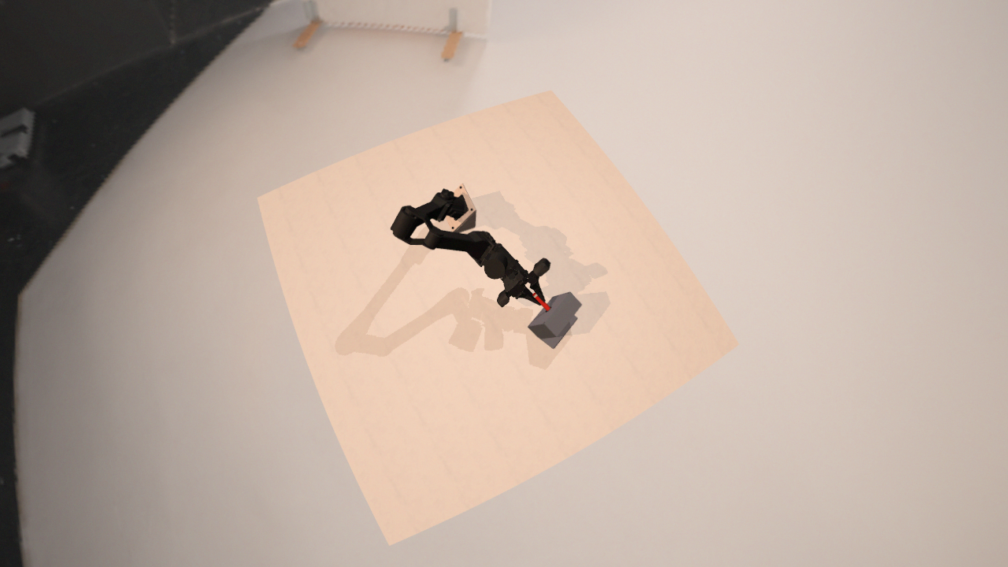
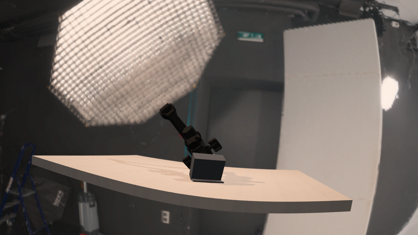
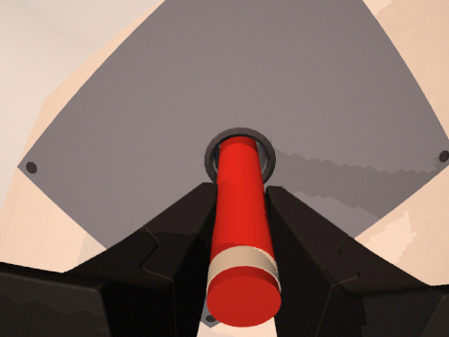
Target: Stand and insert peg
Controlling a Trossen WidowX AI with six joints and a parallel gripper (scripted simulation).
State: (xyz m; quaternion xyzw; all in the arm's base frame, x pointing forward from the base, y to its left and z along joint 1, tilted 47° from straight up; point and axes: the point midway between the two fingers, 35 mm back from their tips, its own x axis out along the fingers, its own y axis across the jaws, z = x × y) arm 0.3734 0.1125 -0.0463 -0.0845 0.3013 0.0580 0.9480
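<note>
Right now my gripper tip is 40 mm short of the dark grey sloped panel, 20 mm to the right of it and 20 mm above it. The rest, counted from my gripper tip: red peg 10 mm behind, 10 mm to the right, 10 mm above.
</note>
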